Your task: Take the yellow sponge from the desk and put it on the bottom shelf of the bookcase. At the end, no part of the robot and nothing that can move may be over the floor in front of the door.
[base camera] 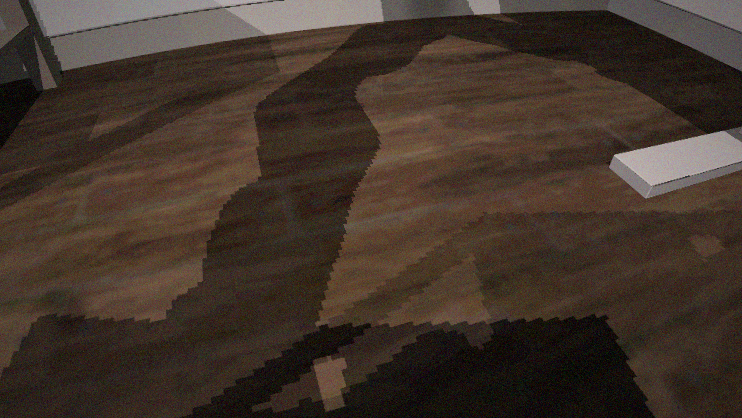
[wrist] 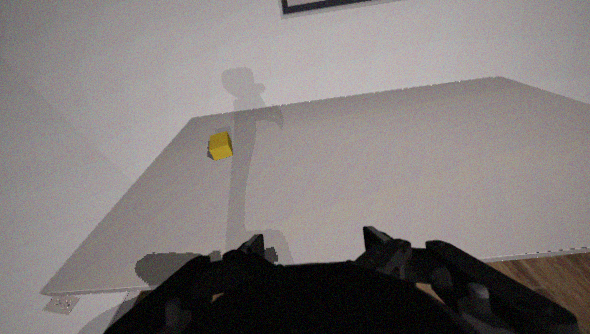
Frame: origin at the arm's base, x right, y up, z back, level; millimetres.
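Seen in the pictures: gripper, between the fingertips: (wrist: 313,241).
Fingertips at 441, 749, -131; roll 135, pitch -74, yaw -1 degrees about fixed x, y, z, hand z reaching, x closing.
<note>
Offsets run from my fingertips to a thing's top centre, as dx, dy, dz. "pt": to the spot under its first point. Level surfaces: height alone.
The yellow sponge {+347, -150, -408} (wrist: 220,146) lies on the desk {dy -195} (wrist: 400,165) in the wrist view, near the desk's far left corner, close to the wall edge. My gripper (wrist: 313,241) is open, with nothing between its fingers. It shows at the bottom of the wrist view, apart from the sponge, which is farther off and to the left. In the base camera view a white foot (base camera: 680,158) of the desk stands on the floor at the right. The bookcase's bottom shelf and the door cannot be made out in these views.
In the wrist view a dark-framed picture (wrist: 330,6) hangs on the wall (wrist: 125,60) above the desk, and a wall outlet {-235, -688, -1223} (wrist: 61,303) is at the lower left. In the base camera view, part of a piece of furniture {pt -1183, -1050, -796} (base camera: 36,49) stands at the far left. The arm's shadow falls over the floor and desk.
</note>
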